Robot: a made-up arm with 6 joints.
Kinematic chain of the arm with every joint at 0, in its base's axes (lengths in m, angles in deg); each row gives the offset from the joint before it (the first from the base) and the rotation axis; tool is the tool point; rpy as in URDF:
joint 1: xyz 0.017 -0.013 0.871 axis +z
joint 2: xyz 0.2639 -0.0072 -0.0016 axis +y
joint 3: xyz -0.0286 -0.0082 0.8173 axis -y
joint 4: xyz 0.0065 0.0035 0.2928 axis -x
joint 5: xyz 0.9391 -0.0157 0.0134 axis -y
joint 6: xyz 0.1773 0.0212 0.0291 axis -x
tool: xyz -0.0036 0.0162 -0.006 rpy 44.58 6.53 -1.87
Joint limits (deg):
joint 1: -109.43..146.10
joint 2: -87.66..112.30
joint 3: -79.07..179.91
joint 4: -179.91..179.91
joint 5: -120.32..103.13
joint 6: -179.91..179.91
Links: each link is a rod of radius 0.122 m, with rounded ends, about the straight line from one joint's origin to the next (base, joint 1, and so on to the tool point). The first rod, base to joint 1, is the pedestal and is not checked.
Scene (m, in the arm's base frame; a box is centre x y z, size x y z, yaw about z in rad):
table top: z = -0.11
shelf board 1: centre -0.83 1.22 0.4 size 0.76 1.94 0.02 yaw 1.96
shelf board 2: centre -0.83 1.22 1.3 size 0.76 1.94 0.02 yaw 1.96
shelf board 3: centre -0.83 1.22 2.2 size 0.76 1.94 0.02 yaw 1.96
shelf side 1: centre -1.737 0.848 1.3 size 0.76 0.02 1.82 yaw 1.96
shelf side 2: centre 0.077 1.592 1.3 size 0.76 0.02 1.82 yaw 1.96
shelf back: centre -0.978 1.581 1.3 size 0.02 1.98 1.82 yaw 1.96
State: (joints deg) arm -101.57 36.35 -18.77 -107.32 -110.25 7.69
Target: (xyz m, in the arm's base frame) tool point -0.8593 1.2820 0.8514
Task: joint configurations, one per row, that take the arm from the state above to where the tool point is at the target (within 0.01 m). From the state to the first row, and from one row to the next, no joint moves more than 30 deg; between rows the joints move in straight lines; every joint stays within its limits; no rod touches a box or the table.
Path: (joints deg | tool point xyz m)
1: -92.19 27.42 9.48 -110.73 -111.69 7.84 | 0.0828 -1.6018 1.6800
2: -82.80 18.48 37.72 -114.13 -113.13 7.98 | 0.2895 -1.2071 2.3030
3: -73.42 9.55 65.97 -117.54 -114.57 8.13 | 0.2826 -0.5042 2.6348
4: -64.04 0.61 94.21 -120.94 -116.00 8.27 | 0.0265 0.2136 2.5490
5: -54.66 -8.32 122.46 -124.35 -117.44 8.42 | -0.3399 0.6642 2.0856
6: -45.27 -17.26 150.70 -127.76 -118.88 8.57 | -0.5854 0.7273 1.4336
7: -35.89 -26.19 178.95 -131.16 -120.32 8.71 | -0.5352 0.4917 0.8514
8: -39.89 -41.56 151.78 -129.25 -116.29 8.10 | -0.7445 0.7439 0.8634
9: -43.88 -56.93 124.62 -127.34 -112.26 7.49 | -0.8692 0.9765 0.8637
10: -47.88 -72.29 97.45 -125.44 -108.23 6.88 | -0.9057 1.1638 0.8580
11: -51.88 -87.66 70.29 -123.53 -104.19 6.27 | -0.8592 1.2821 0.8514

